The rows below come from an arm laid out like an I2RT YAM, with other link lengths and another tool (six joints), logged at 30 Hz.
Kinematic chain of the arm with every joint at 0, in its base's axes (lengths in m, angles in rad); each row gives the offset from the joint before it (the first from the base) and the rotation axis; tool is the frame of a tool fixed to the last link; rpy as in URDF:
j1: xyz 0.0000 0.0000 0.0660 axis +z
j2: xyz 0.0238 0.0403 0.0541 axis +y
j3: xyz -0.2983 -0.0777 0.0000 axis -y
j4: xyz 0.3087 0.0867 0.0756 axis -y
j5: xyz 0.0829 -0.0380 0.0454 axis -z
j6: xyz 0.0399 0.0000 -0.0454 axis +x
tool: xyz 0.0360 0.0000 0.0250 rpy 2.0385 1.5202 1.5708
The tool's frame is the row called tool.
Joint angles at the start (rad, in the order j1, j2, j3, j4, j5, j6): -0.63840, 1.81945, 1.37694, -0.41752, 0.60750, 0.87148
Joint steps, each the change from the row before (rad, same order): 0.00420, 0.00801, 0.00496, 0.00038, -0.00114, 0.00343; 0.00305, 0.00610, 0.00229, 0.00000, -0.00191, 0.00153; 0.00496, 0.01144, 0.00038, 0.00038, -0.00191, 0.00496; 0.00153, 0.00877, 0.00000, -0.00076, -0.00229, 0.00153; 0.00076, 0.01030, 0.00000, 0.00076, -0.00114, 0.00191; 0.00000, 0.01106, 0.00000, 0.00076, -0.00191, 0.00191; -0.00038, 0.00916, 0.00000, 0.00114, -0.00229, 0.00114; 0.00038, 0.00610, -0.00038, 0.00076, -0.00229, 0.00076; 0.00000, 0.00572, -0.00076, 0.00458, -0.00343, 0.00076; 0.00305, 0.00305, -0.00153, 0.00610, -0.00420, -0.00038; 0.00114, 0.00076, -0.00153, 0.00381, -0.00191, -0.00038
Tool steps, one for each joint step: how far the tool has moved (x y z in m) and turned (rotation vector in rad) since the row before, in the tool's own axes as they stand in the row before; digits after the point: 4 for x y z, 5 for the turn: 0.0025, 0.0025, -0.0001, -0.00204, 0.00264, -0.00213; 0.0024, 0.0017, 0.0004, -0.00089, 0.00260, -0.00417; 0.0055, 0.0025, 0.0020, 0.00227, 0.00529, -0.00741; 0.0037, 0.0015, 0.0025, 0.00383, 0.00398, -0.00743; 0.0037, 0.0017, 0.0033, 0.00510, 0.00338, -0.00614; 0.0038, 0.0017, 0.0038, 0.00572, 0.00412, -0.00644; 0.0030, 0.0015, 0.0033, 0.00427, 0.00367, -0.00534; 0.0024, 0.0011, 0.0020, 0.00220, 0.00301, -0.00454; 0.0020, 0.0013, 0.0019, -0.00075, 0.00317, -0.00193; 0.0023, 0.0014, 0.0000, -0.00567, 0.00228, -0.00290; 0.0009, 0.0005, 0.0000, -0.00296, 0.00081, -0.00074
